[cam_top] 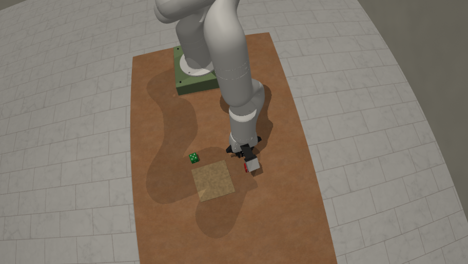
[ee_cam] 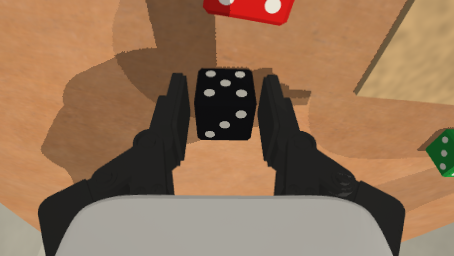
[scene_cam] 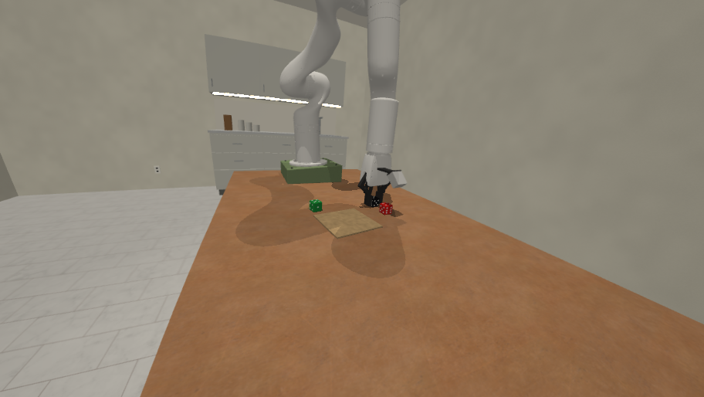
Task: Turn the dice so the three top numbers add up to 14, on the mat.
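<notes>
My gripper is now 10 mm above the black die. Also, from my hand: green die: 200 mm to the right, 30 mm behind, 10 mm below; then tan square mat: 150 mm to the right, 80 mm ahead, 20 mm below; then red die: 70 mm ahead, 10 mm below.
</notes>
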